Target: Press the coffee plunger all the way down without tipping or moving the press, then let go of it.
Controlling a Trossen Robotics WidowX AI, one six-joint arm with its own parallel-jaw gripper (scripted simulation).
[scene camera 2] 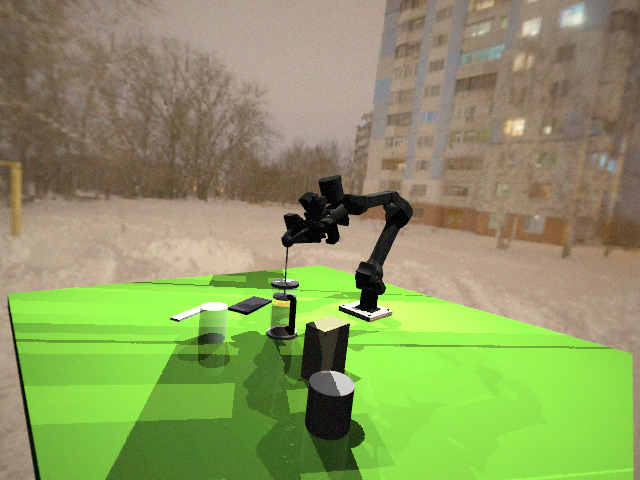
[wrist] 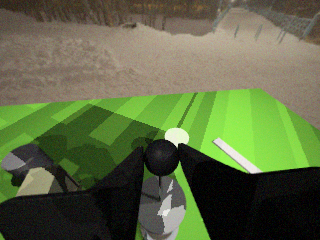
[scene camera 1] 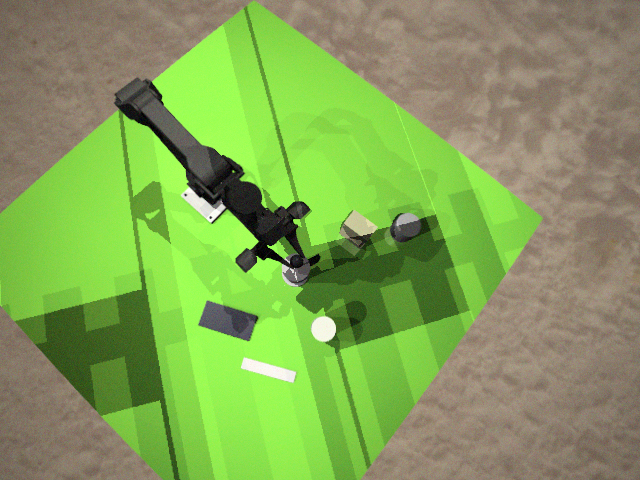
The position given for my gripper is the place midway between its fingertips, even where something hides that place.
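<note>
There is my gripper (scene camera 1: 298,263), (scene camera 2: 285,240), (wrist: 160,149). I can see a coffee press (scene camera 1: 298,276), (scene camera 2: 284,293) too, and a dark flat slab (scene camera 1: 215,316), although the wrist view does not show the slab, hidden as it is by my gripper. A cream box (scene camera 1: 357,229) is in sight as well.
</note>
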